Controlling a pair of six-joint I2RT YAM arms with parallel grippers.
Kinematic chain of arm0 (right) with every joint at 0, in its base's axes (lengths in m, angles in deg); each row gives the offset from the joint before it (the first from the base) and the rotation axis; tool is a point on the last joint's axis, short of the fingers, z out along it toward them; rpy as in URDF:
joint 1: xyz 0 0 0.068 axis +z
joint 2: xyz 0.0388 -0.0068 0.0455 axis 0.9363 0.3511 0
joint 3: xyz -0.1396 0.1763 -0.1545 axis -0.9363 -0.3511 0
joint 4: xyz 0.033 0.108 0.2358 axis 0.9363 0.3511 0
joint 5: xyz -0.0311 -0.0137 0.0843 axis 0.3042 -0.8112 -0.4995
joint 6: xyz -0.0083 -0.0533 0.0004 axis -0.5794 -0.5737 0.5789
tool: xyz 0 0 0 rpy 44.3 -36.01 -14.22
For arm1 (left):
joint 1: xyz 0 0 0.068 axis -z
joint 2: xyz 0.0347 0.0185 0.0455 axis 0.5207 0.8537 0
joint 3: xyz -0.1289 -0.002 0.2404 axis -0.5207 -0.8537 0
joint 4: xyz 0.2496 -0.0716 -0.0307 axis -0.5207 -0.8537 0
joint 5: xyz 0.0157 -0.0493 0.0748 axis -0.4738 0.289 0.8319
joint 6: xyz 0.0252 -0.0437 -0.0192 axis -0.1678 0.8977 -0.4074
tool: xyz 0 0 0 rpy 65.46 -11.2 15.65
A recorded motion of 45 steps. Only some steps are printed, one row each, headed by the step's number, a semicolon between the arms.
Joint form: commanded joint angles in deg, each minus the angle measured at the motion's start. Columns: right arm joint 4, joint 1, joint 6, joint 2, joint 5, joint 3; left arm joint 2, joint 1, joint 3, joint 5, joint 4, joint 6.
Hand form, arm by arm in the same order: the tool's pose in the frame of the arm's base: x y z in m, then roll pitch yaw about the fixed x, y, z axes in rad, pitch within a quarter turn. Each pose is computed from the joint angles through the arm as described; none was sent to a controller.
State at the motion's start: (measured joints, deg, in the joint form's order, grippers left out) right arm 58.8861 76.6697 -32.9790 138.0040 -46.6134 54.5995; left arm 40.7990 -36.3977 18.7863 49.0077 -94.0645 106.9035
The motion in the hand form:
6: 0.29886 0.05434 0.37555 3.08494 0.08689 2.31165; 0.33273 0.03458 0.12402 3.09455 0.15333 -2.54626
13: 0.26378 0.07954 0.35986 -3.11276 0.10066 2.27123; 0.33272 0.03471 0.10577 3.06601 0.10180 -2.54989
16: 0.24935 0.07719 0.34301 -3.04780 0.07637 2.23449; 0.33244 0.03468 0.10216 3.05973 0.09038 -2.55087
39: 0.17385 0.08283 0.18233 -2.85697 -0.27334 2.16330; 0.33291 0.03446 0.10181 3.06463 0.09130 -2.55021
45: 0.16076 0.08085 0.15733 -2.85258 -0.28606 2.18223; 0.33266 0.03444 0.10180 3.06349 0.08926 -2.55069
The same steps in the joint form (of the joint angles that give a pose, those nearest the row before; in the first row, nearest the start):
6: 1.18 3.37 6.95 -1.88 1.05 -3.06; 2.67 -0.22 0.59 0.35 0.85 -0.28
13: 1.18 10.32 16.52 -7.93 4.50 -13.81; 5.99 -0.24 0.59 0.35 0.81 -0.31
16: 1.18 10.78 19.43 -10.67 4.48 -20.81; 6.64 -0.24 0.59 0.35 0.72 -0.33
39: -21.51 16.09 24.17 -17.99 -13.16 -66.55; 6.71 -0.22 0.59 0.13 0.96 -0.28
45: -27.36 17.05 23.76 -18.08 -13.73 -72.96; 6.71 -0.22 0.59 0.13 0.83 -0.31

